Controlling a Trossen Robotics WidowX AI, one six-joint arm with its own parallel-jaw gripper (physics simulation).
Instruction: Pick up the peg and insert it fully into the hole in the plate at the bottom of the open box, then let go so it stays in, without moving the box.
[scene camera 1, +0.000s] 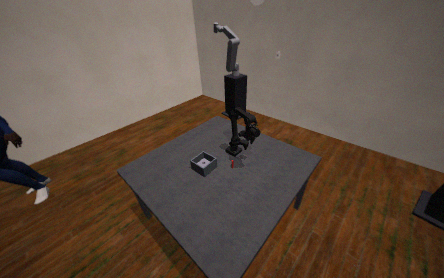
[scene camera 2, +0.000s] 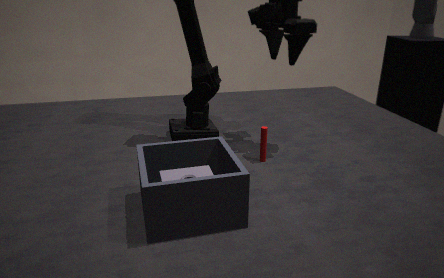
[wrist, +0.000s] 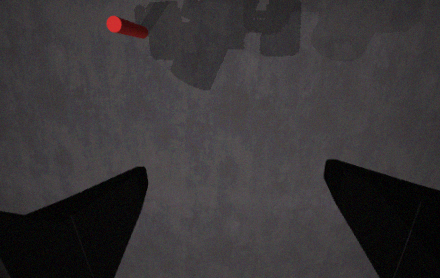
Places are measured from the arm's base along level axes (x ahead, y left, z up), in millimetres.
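Pixels of known places: gripper, between the fingertips: (scene camera 1: 248, 146) (scene camera 2: 282, 62) (wrist: 236, 172); arm's base, origin of its link: (scene camera 1: 233, 149) (scene camera 2: 196, 126).
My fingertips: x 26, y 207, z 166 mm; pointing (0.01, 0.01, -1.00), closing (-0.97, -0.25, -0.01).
For each thing: its top centre in the pictures, then the offset to it from my fingertips. Level surfaces: height alone.
- red peg, centre of its top: (wrist: 114, 24) (scene camera 2: 264, 127) (scene camera 1: 232, 160) 120 mm ahead, 60 mm right, 120 mm down
- grey table, height of its surface: 200 mm down
- open dark grey box, centre of its top: (scene camera 2: 188, 158) (scene camera 1: 203, 159) 306 mm ahead, 222 mm right, 103 mm down
- pale plate, centre of its top: (scene camera 2: 188, 177) 306 mm ahead, 222 mm right, 140 mm down
The red peg (scene camera 1: 232, 163) (scene camera 2: 263, 144) (wrist: 127, 27) stands upright on the grey table (scene camera 1: 220, 215) (scene camera 2: 325, 225) (wrist: 230, 120), apart from the box. In the wrist view it is near the top left, beyond the left fingertip. The open dark grey box (scene camera 1: 197, 169) (scene camera 2: 197, 210) stands left of the peg in both scene views. Inside, at its bottom, lies the pale plate (scene camera 2: 172, 175) with a round hole; the box's front wall hides part of the plate in scene view 2. My gripper (scene camera 2: 283, 61) (wrist: 236, 172) is open and empty, pointing down, high above the table.
The arm's base (scene camera 1: 233, 151) (scene camera 2: 193, 129) stands behind the box and peg. A black pedestal (scene camera 1: 235, 93) (scene camera 2: 412, 75) carries a grey arm beyond the table. A seated person (scene camera 1: 15, 172) shows at the left of scene view 1. Dark arm shadows fall near the peg.
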